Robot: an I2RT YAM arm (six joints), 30 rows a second.
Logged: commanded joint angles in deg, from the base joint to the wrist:
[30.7 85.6 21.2 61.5 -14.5 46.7]
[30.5 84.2 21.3 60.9 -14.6 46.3]
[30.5 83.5 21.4 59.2 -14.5 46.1]
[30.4 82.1 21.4 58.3 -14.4 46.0]
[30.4 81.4 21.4 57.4 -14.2 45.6]
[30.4 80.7 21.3 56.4 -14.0 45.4]
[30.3 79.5 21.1 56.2 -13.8 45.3]
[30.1 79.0 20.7 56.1 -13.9 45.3]
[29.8 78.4 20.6 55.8 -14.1 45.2]
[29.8 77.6 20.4 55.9 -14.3 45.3]
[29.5 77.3 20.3 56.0 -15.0 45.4]
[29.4 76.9 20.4 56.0 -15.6 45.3]
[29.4 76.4 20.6 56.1 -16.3 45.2]
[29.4 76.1 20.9 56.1 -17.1 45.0]
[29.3 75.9 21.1 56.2 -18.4 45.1]
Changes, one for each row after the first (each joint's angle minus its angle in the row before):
[-0.2 -1.4 0.1 -0.6 -0.1 -0.4]
[0.0 -0.7 0.1 -1.7 0.1 -0.2]
[-0.1 -1.4 0.0 -0.9 0.1 -0.1]
[0.0 -0.7 0.0 -0.9 0.2 -0.4]
[0.0 -0.7 -0.1 -1.0 0.2 -0.2]
[-0.1 -1.2 -0.2 -0.2 0.2 -0.1]
[-0.2 -0.5 -0.4 -0.1 -0.1 0.0]
[-0.3 -0.6 -0.1 -0.3 -0.2 -0.1]
[0.0 -0.8 -0.2 0.1 -0.2 0.1]
[-0.3 -0.3 -0.1 0.1 -0.7 0.1]
[-0.1 -0.4 0.1 0.0 -0.6 -0.1]
[0.0 -0.5 0.2 0.1 -0.7 -0.1]
[0.0 -0.3 0.3 0.0 -0.8 -0.2]
[-0.1 -0.2 0.2 0.1 -1.3 0.1]

